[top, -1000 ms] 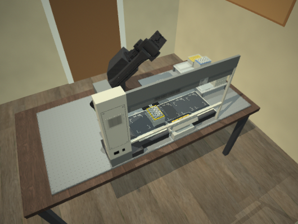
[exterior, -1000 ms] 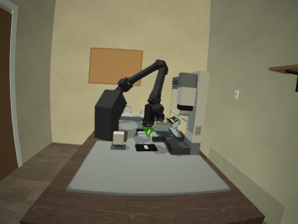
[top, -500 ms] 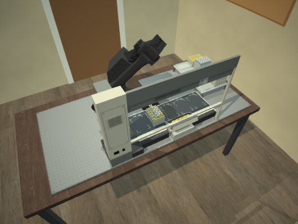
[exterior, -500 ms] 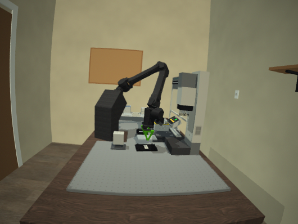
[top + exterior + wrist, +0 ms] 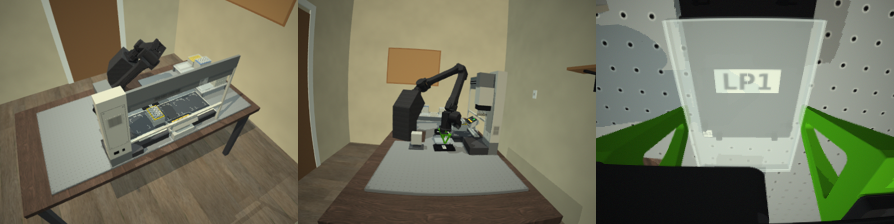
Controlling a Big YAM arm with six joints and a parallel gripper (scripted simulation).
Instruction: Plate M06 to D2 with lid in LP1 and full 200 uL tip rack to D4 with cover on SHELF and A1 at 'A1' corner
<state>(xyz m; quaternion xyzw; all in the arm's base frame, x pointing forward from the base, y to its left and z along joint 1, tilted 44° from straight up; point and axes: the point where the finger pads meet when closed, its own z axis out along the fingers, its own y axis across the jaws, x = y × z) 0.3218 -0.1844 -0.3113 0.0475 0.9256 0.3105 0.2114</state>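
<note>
My gripper is now 5 cm above the LP1 label. The rest, counted from my hand: white ready button box: 19 cm behind, 3 cm to the left, 1 cm above; then perforated board: 32 cm to the left, 6 cm below, 2 cm ahead; then dark lid park LP1: 5 cm below.
</note>
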